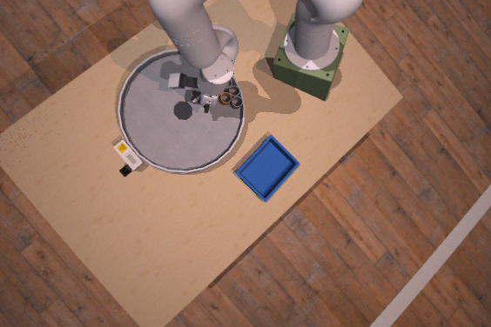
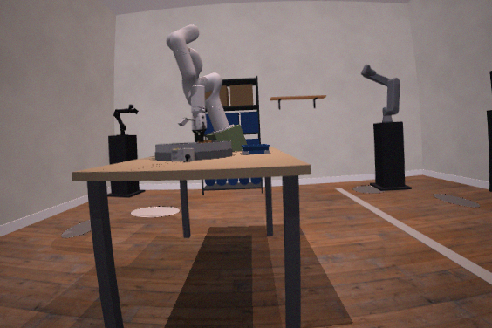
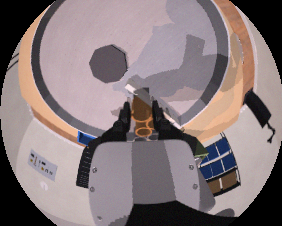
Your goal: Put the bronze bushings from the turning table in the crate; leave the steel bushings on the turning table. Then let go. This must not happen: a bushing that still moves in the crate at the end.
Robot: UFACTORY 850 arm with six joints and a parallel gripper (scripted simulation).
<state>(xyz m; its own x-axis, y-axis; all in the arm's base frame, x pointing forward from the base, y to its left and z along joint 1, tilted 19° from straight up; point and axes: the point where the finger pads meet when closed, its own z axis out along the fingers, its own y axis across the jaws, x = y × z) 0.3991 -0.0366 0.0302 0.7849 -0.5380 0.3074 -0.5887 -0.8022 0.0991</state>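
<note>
My hand is 60 mm past the blue crate, 320 mm to the right of it and 80 mm above it. The rest, counted from my hand: round grey turning table (90 mm ahead, 50 mm below).
</note>
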